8 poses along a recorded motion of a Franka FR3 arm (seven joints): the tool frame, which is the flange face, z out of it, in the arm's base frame.
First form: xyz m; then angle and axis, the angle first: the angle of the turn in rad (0 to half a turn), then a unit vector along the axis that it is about.
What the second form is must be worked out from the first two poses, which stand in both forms.
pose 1, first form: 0.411 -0.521 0.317 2.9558 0.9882 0.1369 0.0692
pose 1, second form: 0.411 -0.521 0.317 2.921 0.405 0.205
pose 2, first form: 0.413 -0.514 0.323 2.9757 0.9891 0.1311 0.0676
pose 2, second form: 0.413 -0.514 0.323 2.943 0.390 0.201
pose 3, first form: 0.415 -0.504 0.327 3.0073 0.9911 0.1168 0.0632
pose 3, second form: 0.415 -0.504 0.327 2.981 0.351 0.190
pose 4, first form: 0.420 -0.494 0.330 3.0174 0.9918 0.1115 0.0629
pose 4, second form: 0.420 -0.494 0.330 2.993 0.336 0.190
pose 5, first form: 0.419 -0.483 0.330 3.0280 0.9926 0.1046 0.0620
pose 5, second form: 0.419 -0.483 0.330 3.006 0.317 0.188
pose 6, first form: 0.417 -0.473 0.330 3.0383 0.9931 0.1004 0.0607
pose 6, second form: 0.417 -0.473 0.330 3.017 0.305 0.184
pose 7, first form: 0.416 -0.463 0.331 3.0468 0.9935 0.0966 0.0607
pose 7, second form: 0.416 -0.463 0.331 3.027 0.294 0.185
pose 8, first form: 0.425 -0.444 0.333 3.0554 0.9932 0.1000 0.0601
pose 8, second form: 0.425 -0.444 0.333 3.035 0.306 0.184
